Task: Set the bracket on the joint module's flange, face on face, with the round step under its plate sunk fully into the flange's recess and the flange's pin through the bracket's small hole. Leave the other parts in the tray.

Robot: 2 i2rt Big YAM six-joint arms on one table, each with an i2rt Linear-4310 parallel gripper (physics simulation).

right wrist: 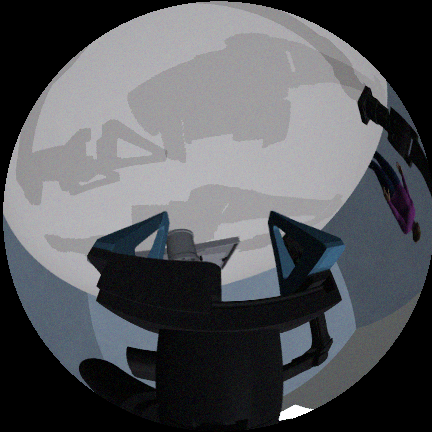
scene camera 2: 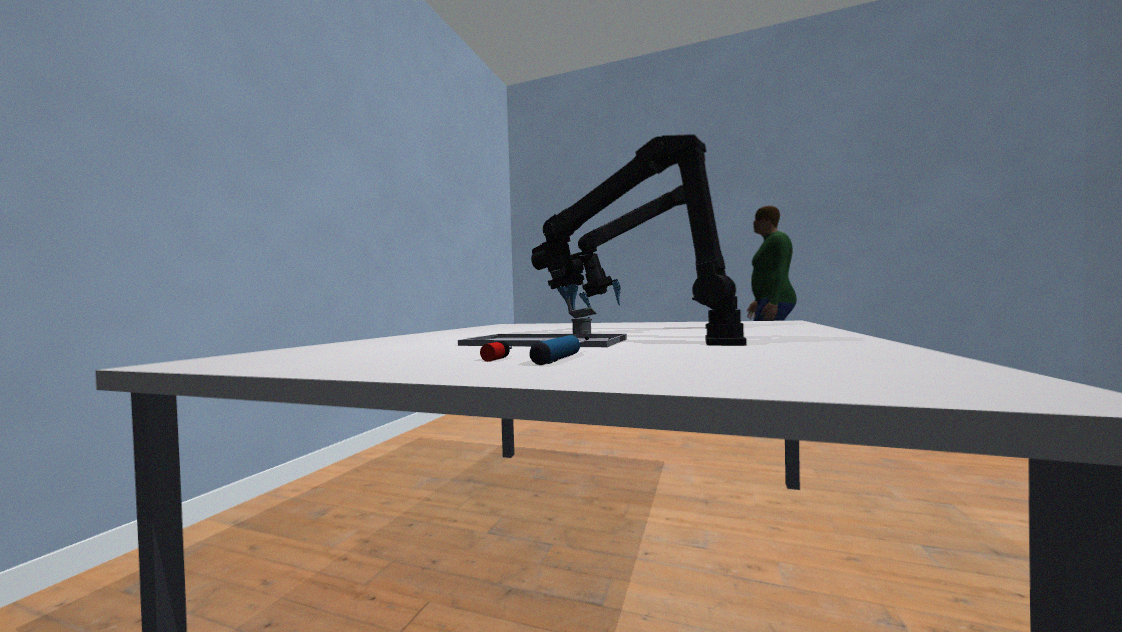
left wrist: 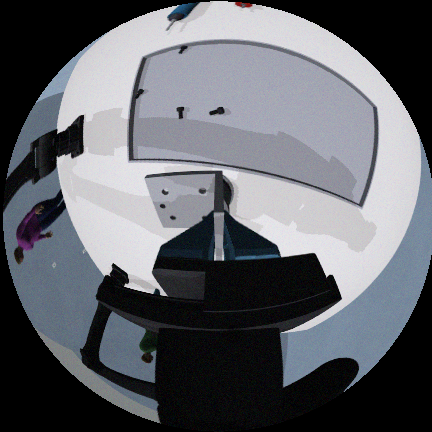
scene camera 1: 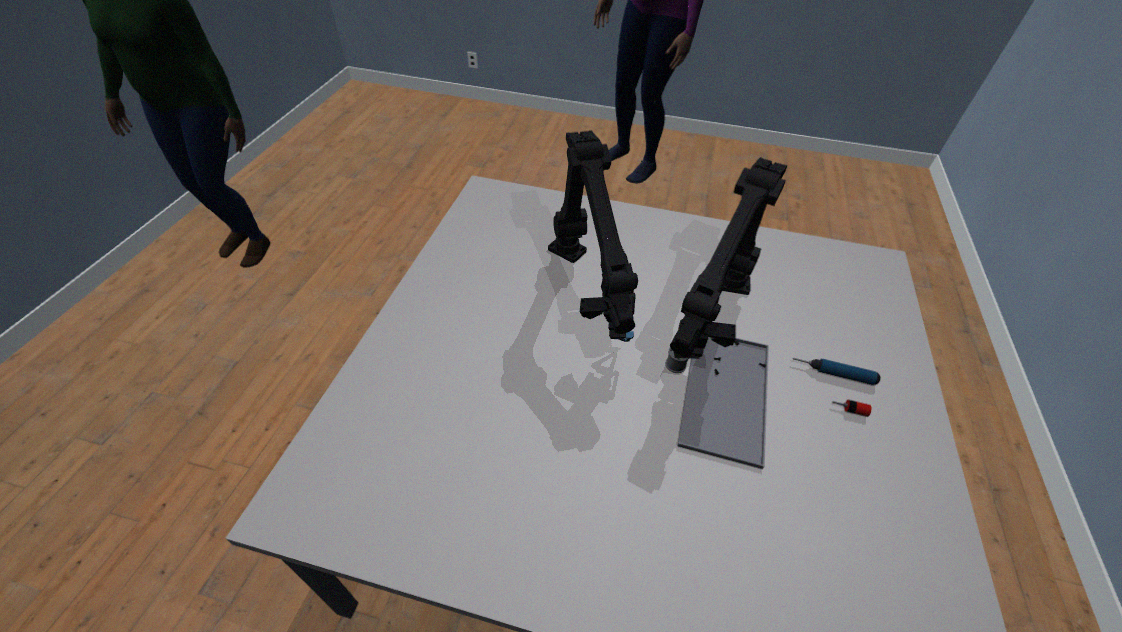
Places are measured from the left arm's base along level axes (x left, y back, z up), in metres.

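Where they show: left gripper, fingertip midpoint: (scene camera 2: 572, 309) (left wrist: 218, 215); right gripper, fingertip midpoint: (right wrist: 218, 216) (scene camera 2: 605, 309); left arm's base at its link origin: (scene camera 2: 724, 343) (left wrist: 77, 136) (scene camera 1: 731, 283); right arm's base at its link origin: (left wrist: 120, 272) (scene camera 1: 567, 250).
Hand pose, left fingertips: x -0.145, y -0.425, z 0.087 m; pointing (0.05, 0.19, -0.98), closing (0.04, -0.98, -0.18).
Note:
Each offset is from my left fingertips to the top centre of the thing. "*": to the spot under its first point.
The bracket (left wrist: 181, 197) is a light grey angle piece with several small holes in its flat plate. My left gripper (left wrist: 218, 215) is shut on its thin upright wall. The bracket sits over the joint module {dx -0.016, dy +0.025, dz -0.023 m} (left wrist: 228, 189), a dark short cylinder standing just left of the tray in scene camera 1 (scene camera 1: 674, 363). The module's flange is hidden under the plate, so I cannot tell how the step and pin sit. My left gripper (scene camera 1: 680, 351) is low over the module. My right gripper (scene camera 1: 621, 334) is open and empty, hovering to the left; its wrist view shows the module (right wrist: 181, 243).
The flat grey tray {dx +0.132, dy -0.046, dz -0.071 m} (scene camera 1: 725, 400) lies beside the module with several small black screws {dx +0.102, dy +0.022, dz -0.072 m} (left wrist: 217, 111) near its far end. A blue screwdriver {* dx +0.458, dy +0.092, dz -0.051 m} (scene camera 1: 843, 370) and a red one {dx +0.470, dy -0.018, dz -0.053 m} (scene camera 1: 855, 406) lie right of the tray. Two people stand beyond the table.

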